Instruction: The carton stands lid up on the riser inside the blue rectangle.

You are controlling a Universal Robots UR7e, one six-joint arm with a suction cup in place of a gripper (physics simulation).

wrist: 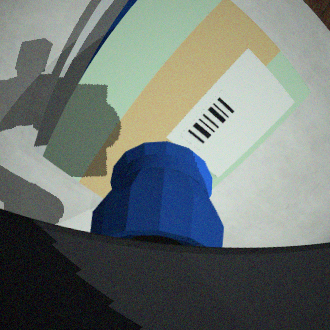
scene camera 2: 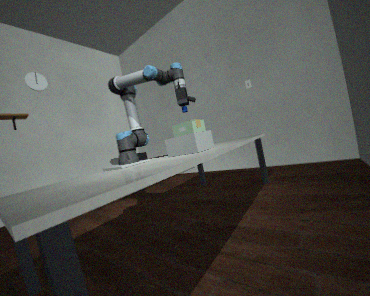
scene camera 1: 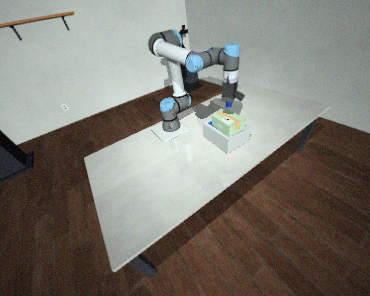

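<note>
The green carton rests on the light grey riser, its tan tape strip and white barcode label facing up. A strip of the blue rectangle shows along one side of the carton; its other sides are hidden, so I cannot tell whether the carton is fully inside it. My gripper, a blue suction cup, is open and holds nothing. It hangs above the carton with a visible gap in the second scene view.
The riser stands on the long white table, near the arm's base plate. The arm reaches over from the base, and its shadow falls on the table and on part of the carton. A wooden rail is on the wall.
</note>
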